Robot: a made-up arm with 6 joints.
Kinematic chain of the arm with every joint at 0, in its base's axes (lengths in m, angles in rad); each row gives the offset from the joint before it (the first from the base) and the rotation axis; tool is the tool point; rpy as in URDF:
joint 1: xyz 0 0 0.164 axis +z
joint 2: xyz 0 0 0 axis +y
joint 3: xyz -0.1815 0 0.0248 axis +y
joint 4: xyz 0.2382 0 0.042 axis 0.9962 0 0.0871
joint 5: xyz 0 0 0 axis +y
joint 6: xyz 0.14 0 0.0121 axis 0.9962 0 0.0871
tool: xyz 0 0 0 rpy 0 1.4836 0
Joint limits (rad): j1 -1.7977..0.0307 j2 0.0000..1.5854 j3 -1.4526..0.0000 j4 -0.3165..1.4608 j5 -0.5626..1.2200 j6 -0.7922..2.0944
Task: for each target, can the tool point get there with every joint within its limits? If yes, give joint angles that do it. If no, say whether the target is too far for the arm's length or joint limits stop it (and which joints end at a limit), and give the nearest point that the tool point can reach.
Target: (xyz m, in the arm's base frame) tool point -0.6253 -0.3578 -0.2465
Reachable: no: too far | nearest point -0.1286 -0.2265 0.0605 | short by 0.598 m
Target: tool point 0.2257 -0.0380 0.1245
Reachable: yes | joints -0.1412 0.8477 -0.1705 1.0812 -0.0485 -0.2055
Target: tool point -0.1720 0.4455 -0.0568
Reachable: no: joint limits stop it (at a limit: joint 1, joint 2, joint 3, joint 5) | nearest point 0.0049 0.1172 0.0539 | short by 0.389 m
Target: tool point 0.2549 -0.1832 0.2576
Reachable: yes | joints -0.6182 1.1023 -0.6869 0.0642 -0.1732 -0.1602
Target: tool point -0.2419 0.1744 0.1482
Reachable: no: joint limits stop it (at a limit: joint 1, joint 2, joint 3, joint 5) | nearest point -0.0451 0.0673 0.0501 | short by 0.245 m
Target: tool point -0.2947 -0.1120 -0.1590
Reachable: no: joint limits stop it (at a limit: joint 1, joint 2, joint 4, joint 5) | nearest point -0.1015 -0.1091 -0.0013 | short by 0.249 m
